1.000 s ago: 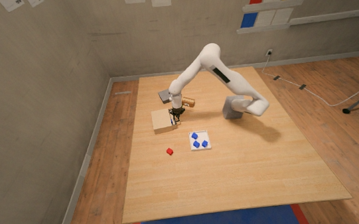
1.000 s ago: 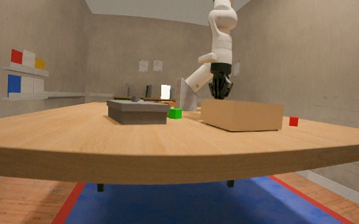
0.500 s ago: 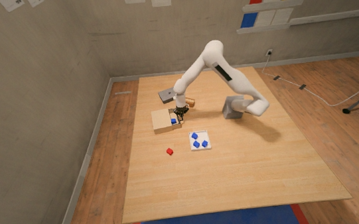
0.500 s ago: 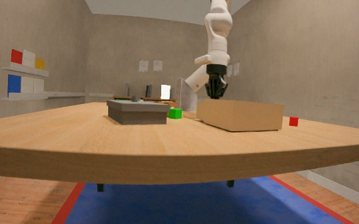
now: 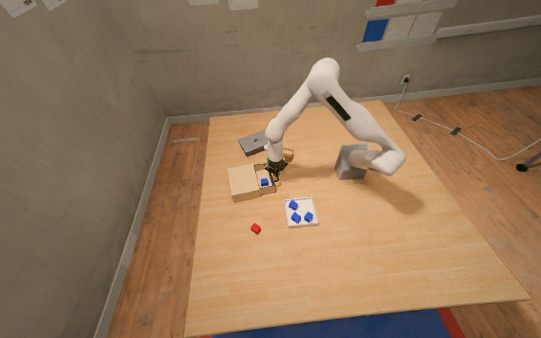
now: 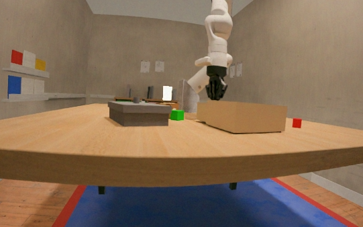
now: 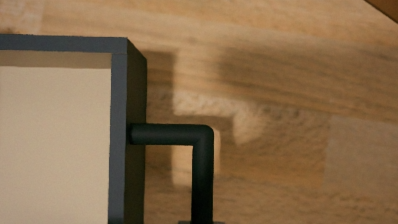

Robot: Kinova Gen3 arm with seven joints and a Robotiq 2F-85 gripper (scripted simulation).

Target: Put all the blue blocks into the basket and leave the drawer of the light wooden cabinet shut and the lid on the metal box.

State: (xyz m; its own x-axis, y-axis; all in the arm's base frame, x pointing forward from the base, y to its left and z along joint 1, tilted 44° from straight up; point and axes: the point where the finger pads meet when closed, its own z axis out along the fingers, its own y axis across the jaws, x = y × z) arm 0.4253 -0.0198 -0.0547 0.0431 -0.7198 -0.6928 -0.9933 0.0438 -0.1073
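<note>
Right now my hand is 8 cm short of the drawer and 3 cm above it. From my hand the other things lie so: brown cardboard box (8 cm behind, 16 cm to the right, 2 cm below); then light wooden cabinet (14 cm ahead, 1 cm to the left, 2 cm below); then green block (1 cm ahead, 14 cm to the right, 4 cm below).
</note>
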